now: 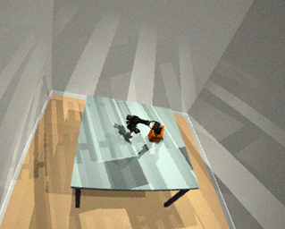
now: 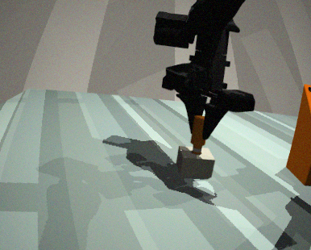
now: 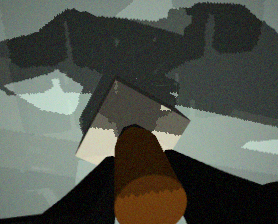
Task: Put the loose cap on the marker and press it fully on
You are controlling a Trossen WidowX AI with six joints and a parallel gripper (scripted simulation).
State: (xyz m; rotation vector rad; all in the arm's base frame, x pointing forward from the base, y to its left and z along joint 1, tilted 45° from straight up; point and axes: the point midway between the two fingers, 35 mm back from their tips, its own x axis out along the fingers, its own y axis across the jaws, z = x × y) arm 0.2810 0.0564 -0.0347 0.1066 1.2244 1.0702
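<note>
The orange marker lies right at my gripper tip. The rest, counted from my gripper tip: white holder block (50 mm below); cap (10 mm above).
</note>
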